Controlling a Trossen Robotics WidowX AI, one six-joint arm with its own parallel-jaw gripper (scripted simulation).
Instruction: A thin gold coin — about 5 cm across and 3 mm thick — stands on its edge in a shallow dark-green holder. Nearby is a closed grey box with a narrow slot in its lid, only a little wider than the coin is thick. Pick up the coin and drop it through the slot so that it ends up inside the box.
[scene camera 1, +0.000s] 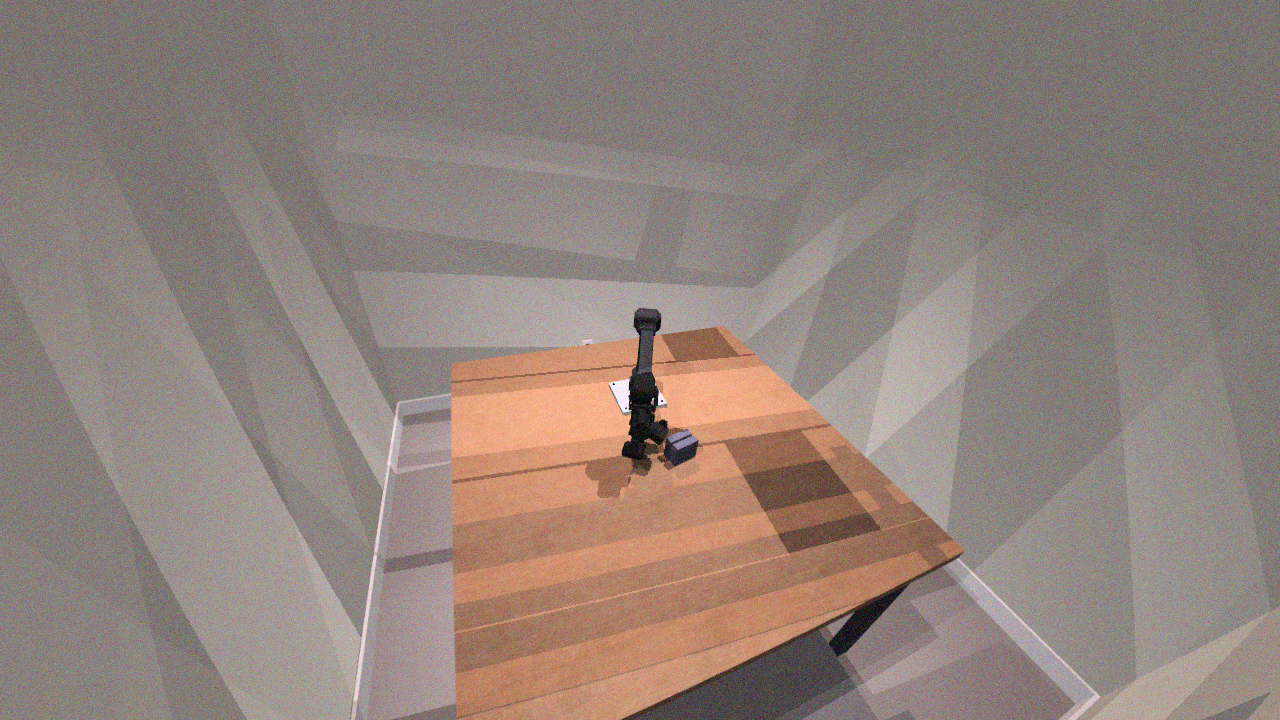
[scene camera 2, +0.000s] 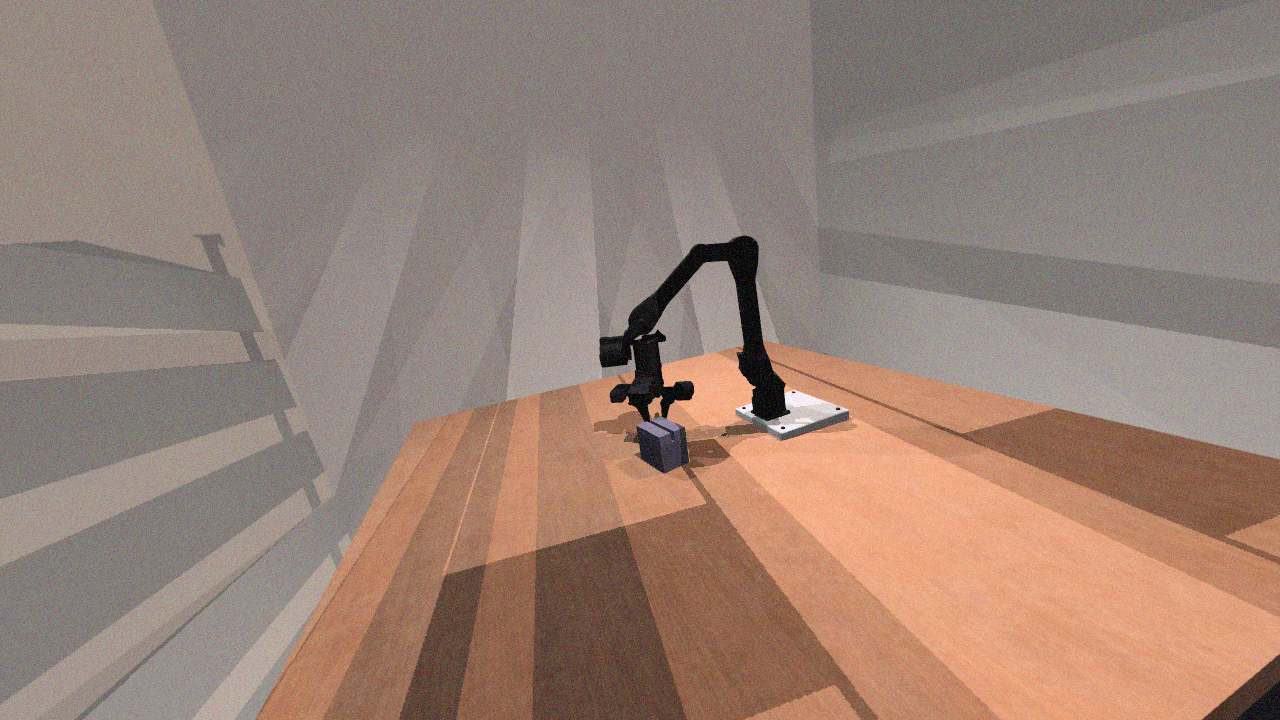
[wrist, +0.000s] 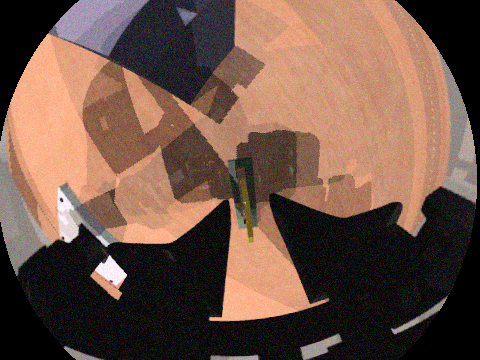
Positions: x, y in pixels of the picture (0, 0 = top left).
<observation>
my gripper: scene camera 1 637, 453; scene camera 2; wrist
same spot on my gripper: (scene camera 2: 667, 399) = (wrist: 149, 282)
</observation>
